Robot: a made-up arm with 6 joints.
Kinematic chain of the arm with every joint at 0, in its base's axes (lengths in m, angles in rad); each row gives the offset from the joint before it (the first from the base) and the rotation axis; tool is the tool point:
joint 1: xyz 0 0 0.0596 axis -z
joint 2: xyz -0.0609 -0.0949 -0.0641 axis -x
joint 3: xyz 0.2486 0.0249 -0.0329 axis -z
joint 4: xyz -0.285 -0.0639 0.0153 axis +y
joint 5: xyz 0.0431 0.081 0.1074 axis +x
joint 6: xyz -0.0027 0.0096 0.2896 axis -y
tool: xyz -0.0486 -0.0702 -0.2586
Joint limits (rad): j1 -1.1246..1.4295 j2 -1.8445..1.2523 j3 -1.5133..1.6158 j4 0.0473..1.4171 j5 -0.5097..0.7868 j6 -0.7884..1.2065
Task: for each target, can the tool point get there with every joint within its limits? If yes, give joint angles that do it. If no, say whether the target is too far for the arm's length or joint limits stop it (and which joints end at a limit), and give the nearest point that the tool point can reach.
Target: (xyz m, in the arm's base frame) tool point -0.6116 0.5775 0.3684
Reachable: no: joint limits stop it (at a limit: joint 1, joint 4, joint 5, joint 6) | nearest point -0.2642 0.3760 0.2018 | short by 0.435 m
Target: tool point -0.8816 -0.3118 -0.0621
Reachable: no: joint limits stop it (at a limit: joint 1, joint 3, joint 4, joint 6) | nearest point -0.5562 -0.2535 -0.0389 | short by 0.331 m
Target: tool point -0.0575 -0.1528 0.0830
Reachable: yes | joints 0.7612 0.4209 -0.4778 0.7112 -0.0604 0.2032
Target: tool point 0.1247 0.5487 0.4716
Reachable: no: joint limits stop it (at a limit: joint 3, joint 4, joint 5, joint 6) | nearest point 0.0863 0.3796 0.3508 | short by 0.211 m
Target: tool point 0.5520 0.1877 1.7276
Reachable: no: too far | nearest point 0.2782 0.0946 0.5258 | short by 1.236 m
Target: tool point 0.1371 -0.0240 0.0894
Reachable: yes | joints -0.7279 0.7609 -0.4963 0.5735 -0.1147 0.3503
